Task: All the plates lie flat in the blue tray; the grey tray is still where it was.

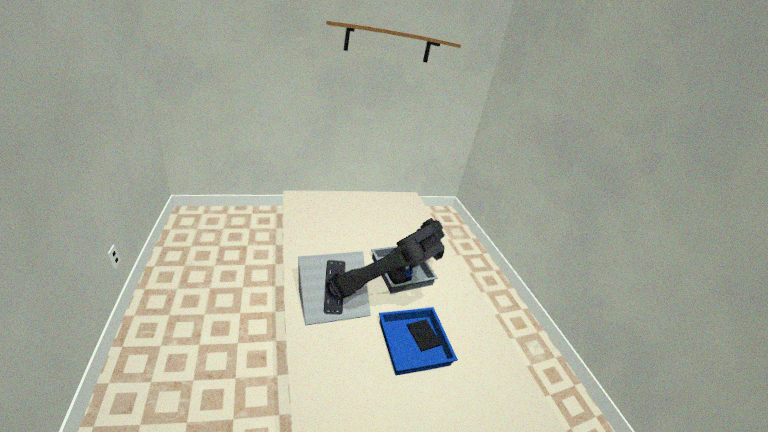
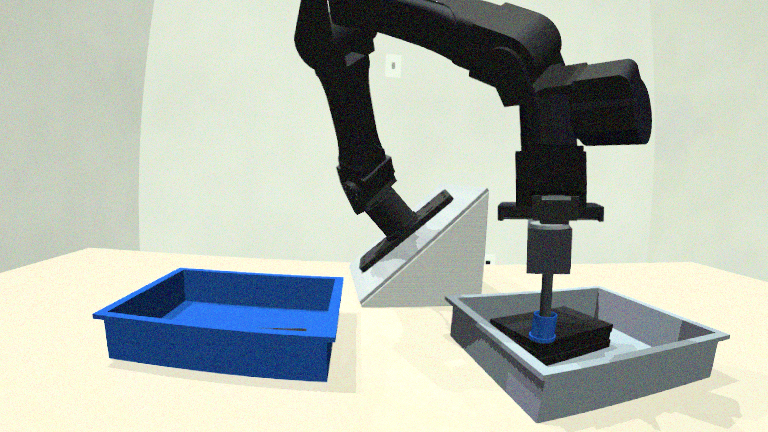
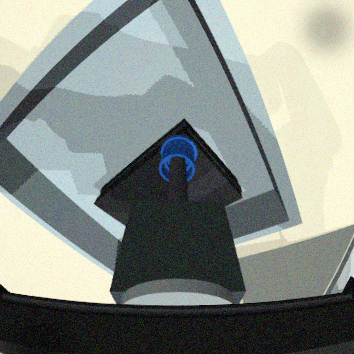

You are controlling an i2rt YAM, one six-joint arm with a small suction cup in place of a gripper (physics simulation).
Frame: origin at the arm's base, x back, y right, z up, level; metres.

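Where they show: hand, tool point: (image 1: 408,274) (image 2: 542,342) (image 3: 177,147); arm's base, link origin: (image 1: 334,287) (image 2: 406,232).
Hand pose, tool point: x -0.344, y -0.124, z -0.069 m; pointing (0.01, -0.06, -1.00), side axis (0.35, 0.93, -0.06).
Things, the pixels of their top centre, and the offset from my tool point.
- grey tray, top centre: (image 3: 126,192) (image 2: 581,316) (image 1: 403,263) dz +0.024, dx +0.014, dy -0.050 m
- blue tray, top centre: (image 2: 235,294) (image 1: 417,336) dz +0.024, dx +0.063, dy +0.337 m
- black plate, top centre: (image 2: 249,341) (image 1: 424,333) dz -0.014, dx +0.017, dy +0.307 m
A stack of black square plates (image 2: 582,328) (image 3: 140,182) lies in the grey tray (image 2: 591,373) (image 1: 416,285) (image 3: 211,88) at the right. My blue suction cup (image 2: 543,328) (image 3: 178,154) (image 1: 408,273) is pressed straight down on the top plate, near one of its corners, with the plate still resting on the stack. The blue tray (image 2: 214,349) (image 1: 418,366) stands to the left of the grey tray. One black plate (image 1: 423,333) (image 2: 285,329) lies flat in it.
The arm's base is mounted on a slanted grey wedge (image 2: 446,257) (image 1: 311,279) behind the two trays. A wooden shelf (image 1: 392,33) hangs on the far wall. The table's edges border a checkered floor.
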